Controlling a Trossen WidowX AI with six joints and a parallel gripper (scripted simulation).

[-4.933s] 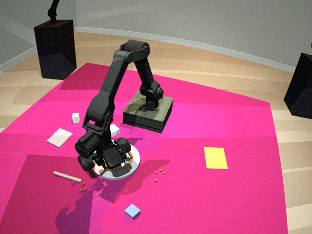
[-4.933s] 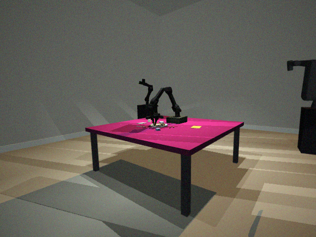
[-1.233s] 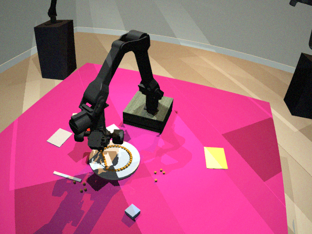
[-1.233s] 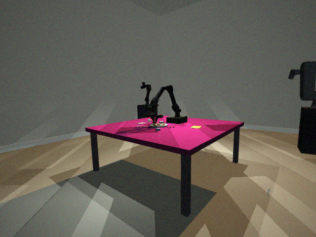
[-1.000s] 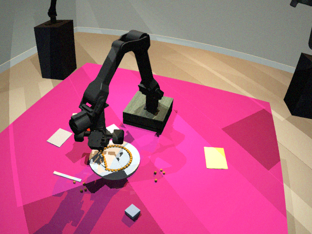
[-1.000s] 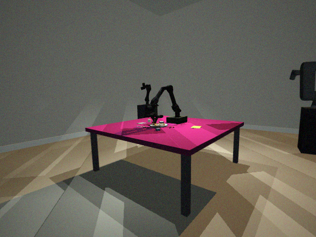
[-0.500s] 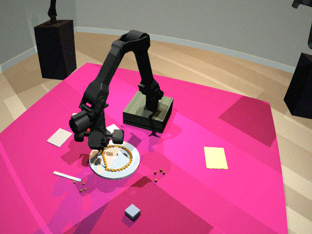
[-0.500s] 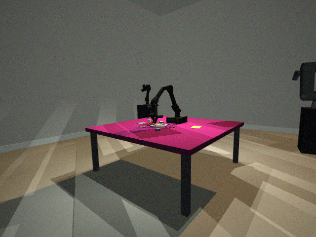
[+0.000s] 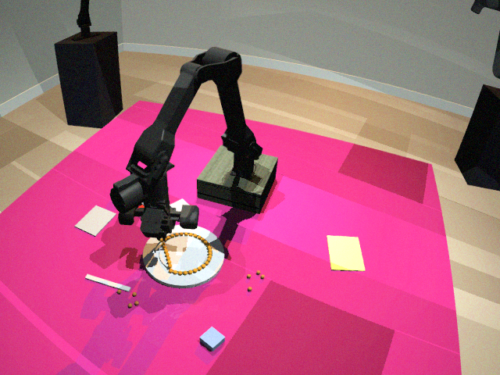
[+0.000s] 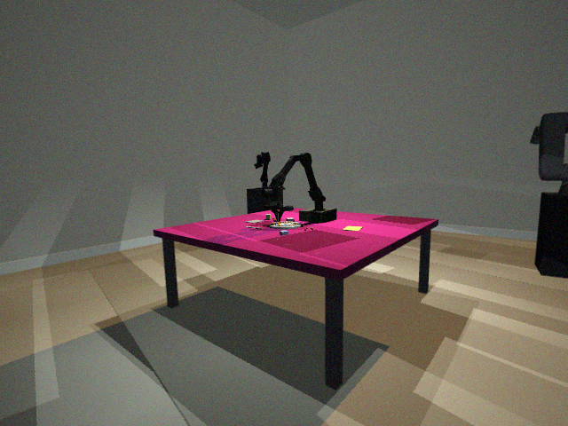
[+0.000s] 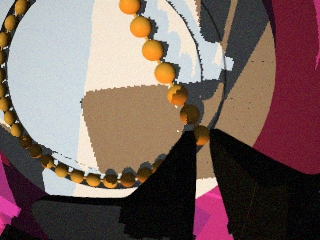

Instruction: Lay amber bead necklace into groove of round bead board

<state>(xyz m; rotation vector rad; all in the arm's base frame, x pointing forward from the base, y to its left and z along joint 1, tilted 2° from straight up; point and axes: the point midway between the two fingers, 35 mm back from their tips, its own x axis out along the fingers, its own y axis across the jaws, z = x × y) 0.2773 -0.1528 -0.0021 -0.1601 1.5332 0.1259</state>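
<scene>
Right now the round bead board is 2 cm ahead of my gripper tip, 6 cm to the left of it and 1 cm below it. From my gripper tip the other things lie so: white block 13 cm behind, 1 cm to the left, 1 cm below; red-handled tool 11 cm behind, 9 cm to the right, 2 cm below; white strip 15 cm ahead, 9 cm to the right, 2 cm below.
</scene>
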